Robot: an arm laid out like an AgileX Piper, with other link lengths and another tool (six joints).
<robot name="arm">
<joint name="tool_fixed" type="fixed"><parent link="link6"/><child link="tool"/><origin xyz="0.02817 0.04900 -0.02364" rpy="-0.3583 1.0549 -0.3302"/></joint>
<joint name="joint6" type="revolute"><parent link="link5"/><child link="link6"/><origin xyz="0.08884 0.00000 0.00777"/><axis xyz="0.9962 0 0.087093"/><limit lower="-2.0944" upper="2.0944"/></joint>
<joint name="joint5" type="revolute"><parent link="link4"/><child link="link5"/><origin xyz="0.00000 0.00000 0.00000"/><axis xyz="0 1 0"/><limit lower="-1.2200" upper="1.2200"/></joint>
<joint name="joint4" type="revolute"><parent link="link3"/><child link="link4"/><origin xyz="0.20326 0.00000 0.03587"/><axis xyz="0.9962 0 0.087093"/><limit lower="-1.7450" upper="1.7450"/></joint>
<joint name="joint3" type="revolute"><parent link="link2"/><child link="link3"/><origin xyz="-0.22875 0.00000 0.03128"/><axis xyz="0 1 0"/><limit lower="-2.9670" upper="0.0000"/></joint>
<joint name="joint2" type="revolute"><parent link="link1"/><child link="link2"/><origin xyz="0.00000 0.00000 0.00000"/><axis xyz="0 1 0"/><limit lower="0.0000" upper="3.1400"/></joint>
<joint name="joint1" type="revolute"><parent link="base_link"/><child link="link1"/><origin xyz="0.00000 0.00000 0.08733"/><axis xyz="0 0 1"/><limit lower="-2.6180" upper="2.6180"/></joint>
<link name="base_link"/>
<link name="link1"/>
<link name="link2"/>
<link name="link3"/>
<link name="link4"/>
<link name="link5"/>
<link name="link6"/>
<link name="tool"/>
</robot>
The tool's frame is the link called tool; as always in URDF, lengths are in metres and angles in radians.
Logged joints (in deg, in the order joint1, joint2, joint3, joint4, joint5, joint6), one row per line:
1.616, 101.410, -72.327, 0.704, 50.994, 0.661
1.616, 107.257, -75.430, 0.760, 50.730, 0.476
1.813, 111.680, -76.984, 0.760, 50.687, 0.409
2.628, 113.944, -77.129, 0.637, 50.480, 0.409
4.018, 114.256, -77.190, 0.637, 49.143, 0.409
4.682, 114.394, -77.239, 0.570, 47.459, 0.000
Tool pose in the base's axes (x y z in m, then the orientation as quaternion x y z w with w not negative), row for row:
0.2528, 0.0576, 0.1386, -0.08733, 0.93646, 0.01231, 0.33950
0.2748, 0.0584, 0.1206, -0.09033, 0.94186, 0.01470, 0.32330
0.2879, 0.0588, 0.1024, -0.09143, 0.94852, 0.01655, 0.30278
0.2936, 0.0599, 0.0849, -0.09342, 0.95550, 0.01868, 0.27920
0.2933, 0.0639, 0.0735, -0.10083, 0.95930, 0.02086, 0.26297
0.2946, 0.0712, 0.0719, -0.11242, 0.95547, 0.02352, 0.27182
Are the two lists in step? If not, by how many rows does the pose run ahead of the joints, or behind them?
The pose runs 1 row behind the joints: the pose in row i belongs to the joints in row i - 1.
